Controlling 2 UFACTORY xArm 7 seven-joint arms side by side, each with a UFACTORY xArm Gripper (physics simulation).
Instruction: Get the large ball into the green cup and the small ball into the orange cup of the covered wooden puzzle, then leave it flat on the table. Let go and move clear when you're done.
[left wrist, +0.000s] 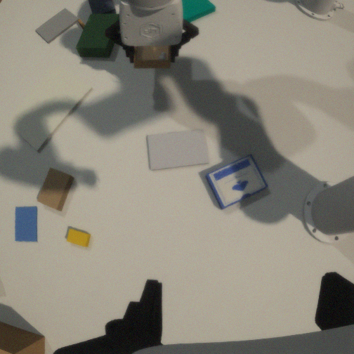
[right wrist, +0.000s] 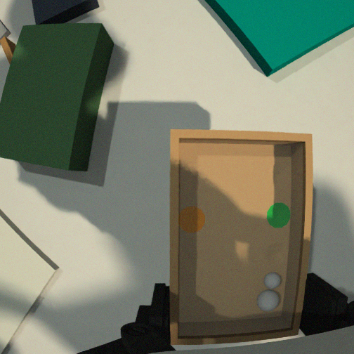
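Observation:
The wooden puzzle (left wrist: 152, 64) (right wrist: 242, 134) is a shallow covered tray, held off the table in my right gripper (left wrist: 152, 56) (right wrist: 236, 305), one finger on each long side near the end closest to the wrist. The large ball (right wrist: 268, 300) and the small ball (right wrist: 272, 280) touch each other near that end, towards the right wall in the right wrist view. Both are outside the cups. The green cup (right wrist: 278, 215) is near the right wall and empty. The orange cup (right wrist: 192, 219) is near the left wall and empty. My left gripper (left wrist: 244, 304) is open and empty, far from the puzzle.
A dark green box (left wrist: 94, 39) (right wrist: 50, 95) and a teal block (left wrist: 200, 8) (right wrist: 300, 35) lie near the puzzle. A pale grey box (left wrist: 177, 150), a blue-and-white box (left wrist: 237, 182), a brown box (left wrist: 56, 189), a blue card (left wrist: 26, 223) and a yellow block (left wrist: 78, 237) lie on the table.

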